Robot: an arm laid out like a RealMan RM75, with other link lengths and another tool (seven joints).
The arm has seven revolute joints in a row. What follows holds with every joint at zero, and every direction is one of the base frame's.
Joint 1 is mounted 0.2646 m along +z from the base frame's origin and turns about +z.
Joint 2 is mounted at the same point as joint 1 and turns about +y.
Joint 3 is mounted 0.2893 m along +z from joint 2 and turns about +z.
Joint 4 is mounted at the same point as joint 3 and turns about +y.
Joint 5 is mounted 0.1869 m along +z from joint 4 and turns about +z.
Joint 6 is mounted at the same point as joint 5 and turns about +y.
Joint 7 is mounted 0.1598 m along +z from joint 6 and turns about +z.
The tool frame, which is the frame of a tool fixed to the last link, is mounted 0.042 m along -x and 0.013 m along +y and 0.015 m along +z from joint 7; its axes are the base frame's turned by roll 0.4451, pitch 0 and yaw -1.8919 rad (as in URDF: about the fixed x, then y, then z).
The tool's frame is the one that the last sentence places.
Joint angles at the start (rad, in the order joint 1, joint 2, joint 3, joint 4, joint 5, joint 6, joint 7):
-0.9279 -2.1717 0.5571 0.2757 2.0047 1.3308 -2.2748
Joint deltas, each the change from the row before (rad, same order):
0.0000 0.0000 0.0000 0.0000 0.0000 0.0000 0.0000
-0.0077 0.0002 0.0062 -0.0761 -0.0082 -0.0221 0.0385
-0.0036 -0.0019 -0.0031 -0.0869 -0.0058 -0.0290 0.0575
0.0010 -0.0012 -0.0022 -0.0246 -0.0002 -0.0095 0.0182
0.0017 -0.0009 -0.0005 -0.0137 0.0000 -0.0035 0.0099
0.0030 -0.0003 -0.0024 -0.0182 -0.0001 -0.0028 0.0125
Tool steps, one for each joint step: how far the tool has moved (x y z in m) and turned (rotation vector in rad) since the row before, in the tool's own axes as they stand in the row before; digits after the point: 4 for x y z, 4 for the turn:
0.0000 0.0000 0.0000 0.0000 0.0000 0.0000
0.0076 -0.0069 0.0107 0.0215 -0.0043 -0.0224
0.0104 -0.0087 0.0119 0.0161 -0.0030 -0.0202
0.0037 -0.0029 0.0034 0.0032 0.0002 -0.0062
0.0023 -0.0022 0.0019 0.0033 -0.0008 -0.0042
0.0027 -0.0029 0.0020 0.0037 -0.0035 -0.0059

